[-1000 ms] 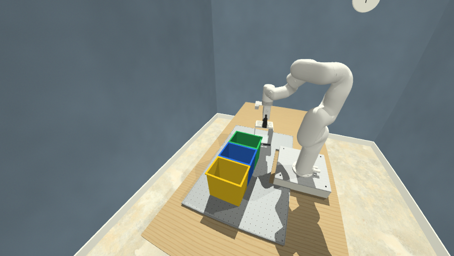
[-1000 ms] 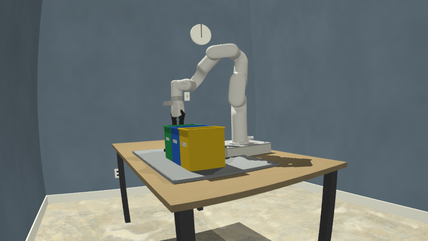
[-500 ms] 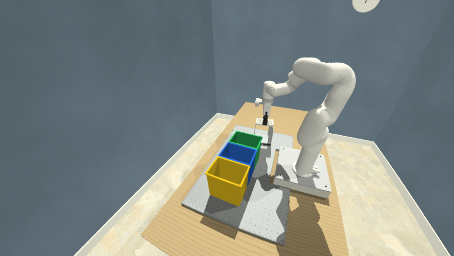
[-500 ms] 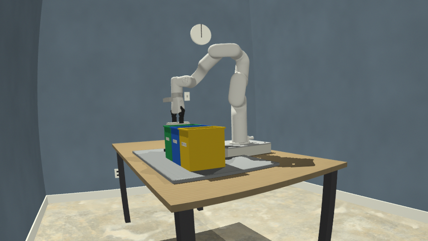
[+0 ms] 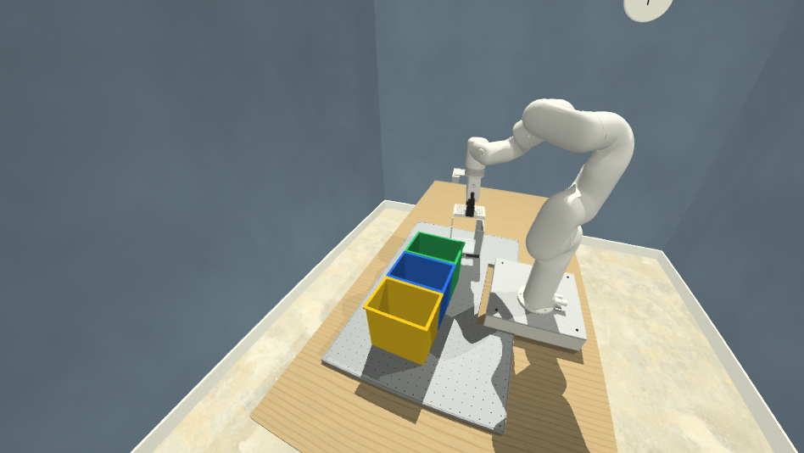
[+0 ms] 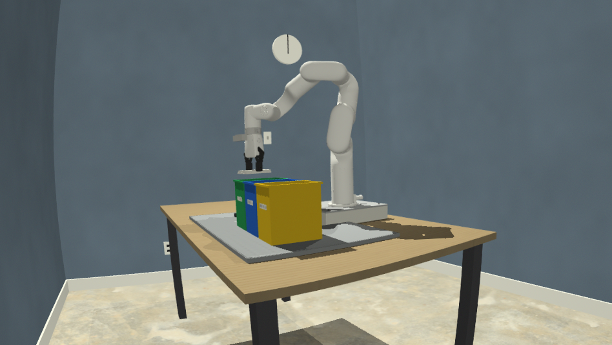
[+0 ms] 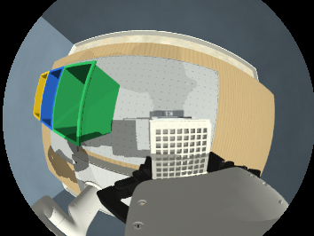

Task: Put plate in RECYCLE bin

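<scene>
Right now the yellow bin is 52 cm to the left of my hand, 12 cm below it and 8 cm ahead of it. Also, from my hand: white 96-well plate 1 cm below; then green bin 26 cm to the left, 12 cm below, 7 cm ahead; then blue bin 39 cm to the left, 12 cm below, 7 cm ahead.
</scene>
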